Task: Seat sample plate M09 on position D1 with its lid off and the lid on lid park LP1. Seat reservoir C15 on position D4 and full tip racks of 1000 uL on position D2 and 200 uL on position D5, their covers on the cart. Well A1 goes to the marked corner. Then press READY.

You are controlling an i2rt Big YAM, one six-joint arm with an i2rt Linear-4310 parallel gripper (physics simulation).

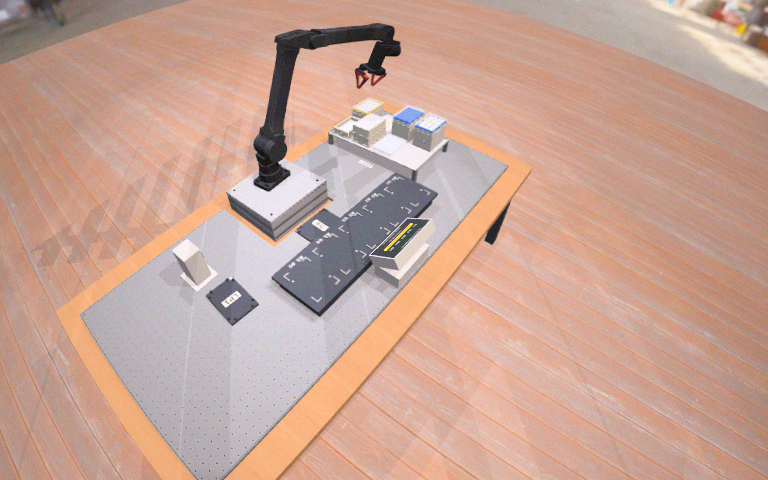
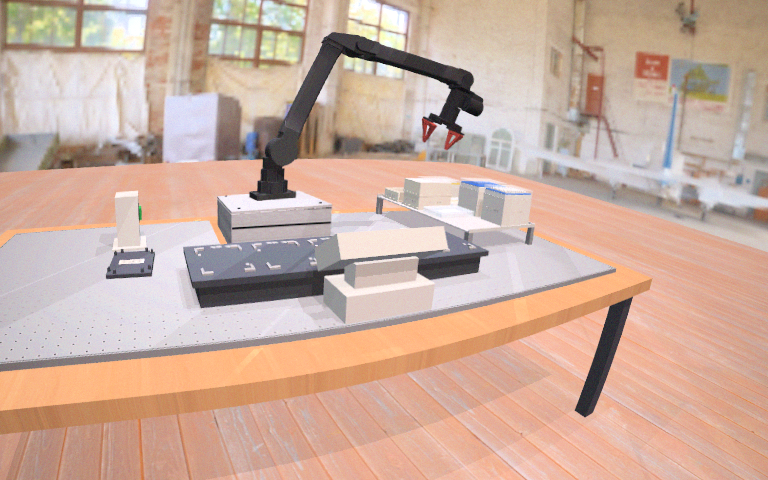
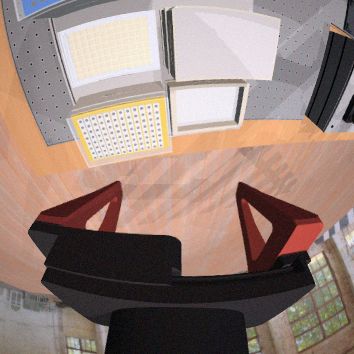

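My gripper is open and empty, high above and beyond the cart's far edge. On the white cart stand a yellow-rimmed tip rack, a solid blue-topped rack and a blue-rimmed rack. A pale yellow plate, a beige box, an open white tray and a flat clear piece are also there. The dark deck bears no labware. Lid park LP1 holds no lid. M09 and C15 labels are unreadable.
The arm's base box stands behind the deck, with a small labelled dark plate beside it. A beige display unit stands in front of the deck. A beige post with a green button stands near LP1.
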